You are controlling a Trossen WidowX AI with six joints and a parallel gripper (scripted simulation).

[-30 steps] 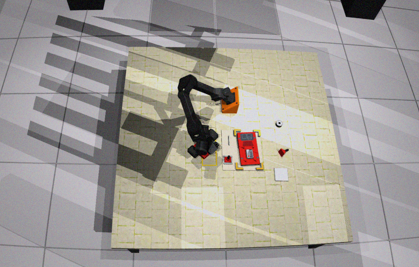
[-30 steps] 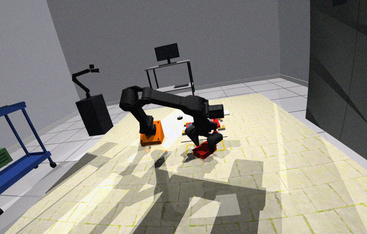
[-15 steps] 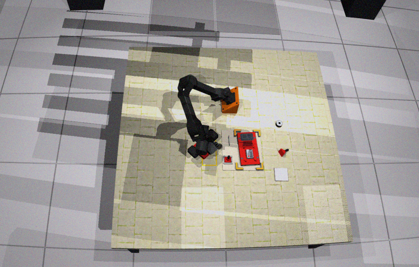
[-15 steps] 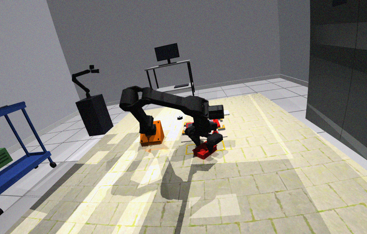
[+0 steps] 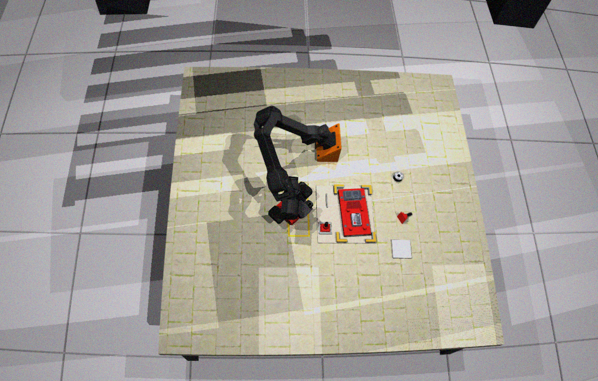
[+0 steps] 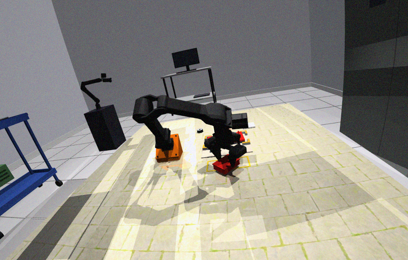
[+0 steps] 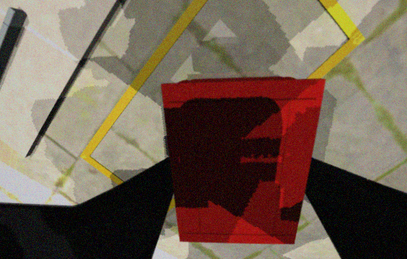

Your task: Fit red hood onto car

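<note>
The grey engine block is 40 mm ahead of my gripper tip and 270 mm to the left of it. The rest, counted from my gripper tip: red hood 10 mm above; white plate 150 mm ahead, 440 mm to the left, 20 mm below; wheel 170 mm behind, 460 mm to the left, 10 mm below.
</note>
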